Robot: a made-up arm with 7 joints. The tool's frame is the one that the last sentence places. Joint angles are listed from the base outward.
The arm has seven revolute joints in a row. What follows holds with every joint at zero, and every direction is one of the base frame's.
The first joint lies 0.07 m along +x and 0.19 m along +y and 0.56 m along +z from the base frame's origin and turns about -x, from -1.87 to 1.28 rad.
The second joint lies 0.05 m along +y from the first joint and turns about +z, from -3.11 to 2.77 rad.
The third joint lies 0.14 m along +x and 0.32 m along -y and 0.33 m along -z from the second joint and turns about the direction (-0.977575, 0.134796, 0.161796), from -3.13 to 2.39 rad.
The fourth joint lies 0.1 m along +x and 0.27 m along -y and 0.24 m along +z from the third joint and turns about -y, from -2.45 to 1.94 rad.
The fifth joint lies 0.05 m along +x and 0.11 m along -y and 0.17 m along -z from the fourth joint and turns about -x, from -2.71 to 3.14 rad.
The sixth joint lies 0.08 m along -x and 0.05 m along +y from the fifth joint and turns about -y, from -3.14 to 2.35 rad.
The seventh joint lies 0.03 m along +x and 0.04 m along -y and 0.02 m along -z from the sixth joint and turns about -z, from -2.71 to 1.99 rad.
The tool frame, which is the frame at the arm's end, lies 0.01 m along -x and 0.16 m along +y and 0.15 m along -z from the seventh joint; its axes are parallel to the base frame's.
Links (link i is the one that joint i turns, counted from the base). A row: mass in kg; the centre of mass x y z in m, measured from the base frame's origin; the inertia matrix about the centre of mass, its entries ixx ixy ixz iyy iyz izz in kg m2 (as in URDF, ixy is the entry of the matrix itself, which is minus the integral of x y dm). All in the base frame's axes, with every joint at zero. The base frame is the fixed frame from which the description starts. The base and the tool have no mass.
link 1: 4.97; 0.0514 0.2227 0.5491; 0.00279 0 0 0.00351 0 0.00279
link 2: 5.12; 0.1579 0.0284 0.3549; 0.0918 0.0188 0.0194 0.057 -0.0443 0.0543
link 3: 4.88; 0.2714 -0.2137 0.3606; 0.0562 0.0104 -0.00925 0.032 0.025 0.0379
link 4: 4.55; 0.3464 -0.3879 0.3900; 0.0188 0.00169 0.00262 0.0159 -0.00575 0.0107
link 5: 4.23; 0.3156 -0.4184 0.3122; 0.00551 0.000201 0 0.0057 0 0.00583
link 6: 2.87; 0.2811 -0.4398 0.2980; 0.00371 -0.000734 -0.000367 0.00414 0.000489 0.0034
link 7: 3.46; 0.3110 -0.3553 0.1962; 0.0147 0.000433 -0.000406 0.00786 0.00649 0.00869
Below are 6 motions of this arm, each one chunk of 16 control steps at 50 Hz.
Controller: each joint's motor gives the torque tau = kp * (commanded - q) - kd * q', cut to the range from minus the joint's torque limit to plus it. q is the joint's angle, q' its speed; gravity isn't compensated. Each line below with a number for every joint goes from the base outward.
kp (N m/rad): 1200 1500 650 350 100 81 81
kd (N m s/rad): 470 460 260 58 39 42 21
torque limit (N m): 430 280 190 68 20 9.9 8.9
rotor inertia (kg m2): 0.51 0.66 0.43 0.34 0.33 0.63 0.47
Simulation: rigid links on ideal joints. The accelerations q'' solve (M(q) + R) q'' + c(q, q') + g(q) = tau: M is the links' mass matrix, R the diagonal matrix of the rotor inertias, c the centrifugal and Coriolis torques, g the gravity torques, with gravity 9.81 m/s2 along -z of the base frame. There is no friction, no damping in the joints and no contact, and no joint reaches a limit. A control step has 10 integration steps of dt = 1/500 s. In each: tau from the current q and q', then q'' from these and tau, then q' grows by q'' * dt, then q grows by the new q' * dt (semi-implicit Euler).
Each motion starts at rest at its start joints. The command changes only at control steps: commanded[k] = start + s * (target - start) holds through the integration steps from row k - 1 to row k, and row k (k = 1, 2, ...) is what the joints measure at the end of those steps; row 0 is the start. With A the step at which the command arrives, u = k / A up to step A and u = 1 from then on. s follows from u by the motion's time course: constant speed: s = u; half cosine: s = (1 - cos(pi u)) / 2; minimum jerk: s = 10 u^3 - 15 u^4 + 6 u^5; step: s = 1 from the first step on.
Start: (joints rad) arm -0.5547 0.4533 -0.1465 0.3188 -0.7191 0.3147 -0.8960
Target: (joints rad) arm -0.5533 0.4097 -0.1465 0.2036 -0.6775 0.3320 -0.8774
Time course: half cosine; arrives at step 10
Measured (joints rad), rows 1 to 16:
1: -0.5554 0.4524 -0.1488 0.3183 -0.7183 0.3146 -0.8966
2: -0.5568 0.4507 -0.1523 0.3158 -0.7167 0.3144 -0.8981
3: -0.5582 0.4485 -0.1561 0.3115 -0.7147 0.3140 -0.9001
4: -0.5596 0.4459 -0.1597 0.3057 -0.7125 0.3137 -0.9021
5: -0.5609 0.4431 -0.1632 0.2985 -0.7100 0.3134 -0.9040
6: -0.5622 0.4400 -0.1665 0.2901 -0.7073 0.3132 -0.9055
7: -0.5634 0.4366 -0.1697 0.2807 -0.7045 0.3131 -0.9068
8: -0.5645 0.4331 -0.1727 0.2707 -0.7015 0.3130 -0.9079
9: -0.5655 0.4294 -0.1756 0.2606 -0.6986 0.3130 -0.9087
10: -0.5665 0.4257 -0.1785 0.2510 -0.6957 0.3129 -0.9095
11: -0.5673 0.4222 -0.1812 0.2423 -0.6929 0.3128 -0.9101
12: -0.5682 0.4187 -0.1838 0.2346 -0.6903 0.3127 -0.9108
13: -0.5690 0.4156 -0.1863 0.2278 -0.6879 0.3126 -0.9113
14: -0.5697 0.4126 -0.1886 0.2219 -0.6855 0.3125 -0.9119
15: -0.5704 0.4098 -0.1908 0.2167 -0.6833 0.3125 -0.9124
16: -0.5711 0.4073 -0.1928 0.2123 -0.6812 0.3124 -0.9128

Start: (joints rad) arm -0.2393 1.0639 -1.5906 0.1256 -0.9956 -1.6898 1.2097
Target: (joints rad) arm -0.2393 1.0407 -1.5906 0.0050 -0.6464 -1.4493 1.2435
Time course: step
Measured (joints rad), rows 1 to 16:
1: -0.2396 1.0627 -1.5913 0.1168 -0.9860 -1.6869 1.2106
2: -0.2391 1.0609 -1.5927 0.1040 -0.9703 -1.6808 1.2126
3: -0.2381 1.0588 -1.5940 0.0915 -0.9548 -1.6740 1.2150
4: -0.2369 1.0567 -1.5952 0.0801 -0.9401 -1.6673 1.2174
5: -0.2357 1.0545 -1.5962 0.0700 -0.9261 -1.6608 1.2198
6: -0.2345 1.0525 -1.5971 0.0609 -0.9128 -1.6546 1.2220
7: -0.2333 1.0506 -1.5980 0.0529 -0.9002 -1.6486 1.2241
8: -0.2322 1.0488 -1.5988 0.0458 -0.8882 -1.6428 1.2261
9: -0.2312 1.0471 -1.5995 0.0396 -0.8767 -1.6372 1.2280
10: -0.2303 1.0456 -1.6002 0.0342 -0.8658 -1.6319 1.2298
11: -0.2294 1.0441 -1.6009 0.0294 -0.8554 -1.6267 1.2314
12: -0.2286 1.0428 -1.6015 0.0252 -0.8455 -1.6216 1.2330
13: -0.2278 1.0416 -1.6021 0.0215 -0.8360 -1.6168 1.2345
14: -0.2272 1.0404 -1.6026 0.0183 -0.8270 -1.6121 1.2360
15: -0.2265 1.0394 -1.6031 0.0155 -0.8185 -1.6075 1.2373
16: -0.2259 1.0384 -1.6036 0.0130 -0.8103 -1.6032 1.2386

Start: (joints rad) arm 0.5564 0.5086 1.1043 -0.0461 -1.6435 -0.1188 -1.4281
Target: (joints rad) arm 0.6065 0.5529 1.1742 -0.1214 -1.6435 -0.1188 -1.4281
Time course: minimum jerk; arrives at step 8
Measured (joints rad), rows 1 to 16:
1: 0.5553 0.5095 1.1054 -0.0452 -1.6426 -0.1182 -1.4282
2: 0.5544 0.5113 1.1074 -0.0439 -1.6413 -0.1169 -1.4282
3: 0.5539 0.5137 1.1101 -0.0435 -1.6398 -0.1153 -1.4283
4: 0.5540 0.5166 1.1133 -0.0449 -1.6384 -0.1136 -1.4285
5: 0.5547 0.5199 1.1172 -0.0480 -1.6371 -0.1120 -1.4286
6: 0.5558 0.5236 1.1216 -0.0525 -1.6359 -0.1104 -1.4287
7: 0.5571 0.5274 1.1264 -0.0575 -1.6349 -0.1089 -1.4286
8: 0.5584 0.5310 1.1311 -0.0622 -1.6339 -0.1075 -1.4283
9: 0.5597 0.5345 1.1357 -0.0663 -1.6331 -0.1061 -1.4280
10: 0.5609 0.5378 1.1401 -0.0700 -1.6323 -0.1048 -1.4276
11: 0.5620 0.5408 1.1443 -0.0732 -1.6315 -0.1035 -1.4271
12: 0.5631 0.5437 1.1483 -0.0761 -1.6308 -0.1023 -1.4267
13: 0.5642 0.5464 1.1521 -0.0786 -1.6302 -0.1011 -1.4263
14: 0.5653 0.5489 1.1558 -0.0808 -1.6296 -0.1000 -1.4259
15: 0.5663 0.5513 1.1592 -0.0827 -1.6290 -0.0989 -1.4255
16: 0.5672 0.5535 1.1625 -0.0844 -1.6285 -0.0978 -1.4252

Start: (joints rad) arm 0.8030 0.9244 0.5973 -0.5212 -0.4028 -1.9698 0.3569
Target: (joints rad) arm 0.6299 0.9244 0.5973 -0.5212 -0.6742 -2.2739 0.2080
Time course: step
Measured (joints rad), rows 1 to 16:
1: 0.7937 0.9252 0.5974 -0.5199 -0.4110 -1.9727 0.3533
2: 0.7845 0.9277 0.5977 -0.5161 -0.4227 -1.9798 0.3454
3: 0.7757 0.9306 0.5982 -0.5119 -0.4345 -1.9894 0.3356
4: 0.7673 0.9336 0.5988 -0.5081 -0.4459 -1.9994 0.3254
5: 0.7594 0.9364 0.5994 -0.5048 -0.4567 -2.0092 0.3154
6: 0.7519 0.9390 0.6000 -0.5019 -0.4669 -2.0188 0.3060
7: 0.7448 0.9414 0.6005 -0.4993 -0.4766 -2.0281 0.2971
8: 0.7381 0.9436 0.6010 -0.4971 -0.4858 -2.0370 0.2890
9: 0.7317 0.9457 0.6015 -0.4952 -0.4944 -2.0455 0.2816
10: 0.7257 0.9476 0.6019 -0.4936 -0.5025 -2.0538 0.2748
11: 0.7200 0.9494 0.6022 -0.4921 -0.5102 -2.0617 0.2685
12: 0.7146 0.9510 0.6026 -0.4909 -0.5174 -2.0693 0.2628
13: 0.7094 0.9525 0.6028 -0.4899 -0.5242 -2.0766 0.2576
14: 0.7045 0.9538 0.6031 -0.4889 -0.5306 -2.0836 0.2529
15: 0.6999 0.9551 0.6033 -0.4882 -0.5367 -2.0903 0.2485
16: 0.6956 0.9562 0.6035 -0.4875 -0.5424 -2.0968 0.2446

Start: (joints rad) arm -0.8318 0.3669 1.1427 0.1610 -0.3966 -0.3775 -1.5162
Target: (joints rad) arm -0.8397 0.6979 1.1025 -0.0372 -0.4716 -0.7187 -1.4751
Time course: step
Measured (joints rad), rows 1 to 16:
1: -0.8320 0.3806 1.1342 0.1391 -0.3974 -0.3790 -1.5155
2: -0.8327 0.3970 1.1284 0.1159 -0.3992 -0.3848 -1.5137
3: -0.8334 0.4132 1.1237 0.0962 -0.4014 -0.3944 -1.5112
4: -0.8340 0.4285 1.1195 0.0793 -0.4036 -0.4054 -1.5085
5: -0.8345 0.4430 1.1157 0.0646 -0.4057 -0.4164 -1.5059
6: -0.8351 0.4565 1.1120 0.0517 -0.4077 -0.4270 -1.5034
7: -0.8355 0.4692 1.1085 0.0404 -0.4097 -0.4372 -1.5011
8: -0.8360 0.4811 1.1052 0.0305 -0.4115 -0.4469 -1.4989
9: -0.8364 0.4922 1.1021 0.0218 -0.4131 -0.4563 -1.4970
10: -0.8367 0.5026 1.0991 0.0141 -0.4147 -0.4653 -1.4952
11: -0.8370 0.5123 1.0962 0.0073 -0.4162 -0.4739 -1.4936
12: -0.8373 0.5214 1.0934 0.0014 -0.4177 -0.4821 -1.4921
13: -0.8375 0.5299 1.0908 -0.0038 -0.4190 -0.4900 -1.4907
14: -0.8378 0.5378 1.0883 -0.0085 -0.4203 -0.4976 -1.4894
15: -0.8379 0.5452 1.0859 -0.0126 -0.4215 -0.5049 -1.4883
16: -0.8381 0.5522 1.0836 -0.0162 -0.4226 -0.5118 -1.4873

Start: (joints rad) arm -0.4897 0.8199 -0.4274 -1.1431 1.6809 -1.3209 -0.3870
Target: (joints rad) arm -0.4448 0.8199 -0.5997 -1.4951 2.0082 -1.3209 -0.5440
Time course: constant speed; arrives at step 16
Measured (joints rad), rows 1 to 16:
1: -0.4900 0.8192 -0.4303 -1.1439 1.6824 -1.3206 -0.3869
2: -0.4907 0.8175 -0.4353 -1.1450 1.6854 -1.3199 -0.3865
3: -0.4915 0.8156 -0.4413 -1.1472 1.6895 -1.3190 -0.3860
4: -0.4922 0.8137 -0.4478 -1.1512 1.6944 -1.3179 -0.3859
5: -0.4929 0.8119 -0.4546 -1.1571 1.7001 -1.3169 -0.3863
6: -0.4933 0.8102 -0.4617 -1.1649 1.7066 -1.3159 -0.3874
7: -0.4937 0.8086 -0.4689 -1.1744 1.7139 -1.3149 -0.3891
8: -0.4938 0.8070 -0.4763 -1.1854 1.7218 -1.3140 -0.3914
9: -0.4938 0.8056 -0.4838 -1.1978 1.7303 -1.3130 -0.3943
10: -0.4936 0.8042 -0.4915 -1.2114 1.7395 -1.3122 -0.3978
11: -0.4933 0.8029 -0.4993 -1.2261 1.7492 -1.3113 -0.4019
12: -0.4928 0.8017 -0.5072 -1.2417 1.7595 -1.3105 -0.4064
13: -0.4922 0.8005 -0.5153 -1.2581 1.7703 -1.3098 -0.4113
14: -0.4915 0.7995 -0.5234 -1.2752 1.7816 -1.3090 -0.4167
15: -0.4907 0.7984 -0.5317 -1.2930 1.7934 -1.3083 -0.4224
16: -0.4898 0.7974 -0.5401 -1.3112 1.8056 -1.3077 -0.4285

